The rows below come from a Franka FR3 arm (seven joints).
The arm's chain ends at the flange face. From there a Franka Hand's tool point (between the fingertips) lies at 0.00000 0.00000 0.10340 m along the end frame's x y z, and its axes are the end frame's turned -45 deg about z.
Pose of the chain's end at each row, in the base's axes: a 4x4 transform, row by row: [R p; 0 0 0 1], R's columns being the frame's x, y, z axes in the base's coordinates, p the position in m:
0.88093 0.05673 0.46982 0.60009; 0.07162 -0.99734 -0.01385 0.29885; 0.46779 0.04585 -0.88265 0.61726; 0 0 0 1
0.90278 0.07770 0.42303 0.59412; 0.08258 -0.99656 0.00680 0.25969; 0.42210 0.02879 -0.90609 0.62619; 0 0 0 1
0.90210 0.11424 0.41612 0.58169; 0.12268 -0.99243 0.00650 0.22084; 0.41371 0.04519 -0.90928 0.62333; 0 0 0 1
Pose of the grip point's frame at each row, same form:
0.58280 0.66303 0.46982 0.64867; 0.75587 -0.65458 -0.01385 0.29742; 0.29836 0.36320 -0.88265 0.52599; 0 0 0 1
0.58342 0.69330 0.42303 0.63786; 0.76307 -0.64628 0.00680 0.26039; 0.27811 0.31883 -0.90609 0.53250; 0 0 0 1
0.55710 0.71866 0.41612 0.62472; 0.78850 -0.61501 0.00650 0.22151; 0.26058 0.32449 -0.90928 0.52931; 0 0 0 1

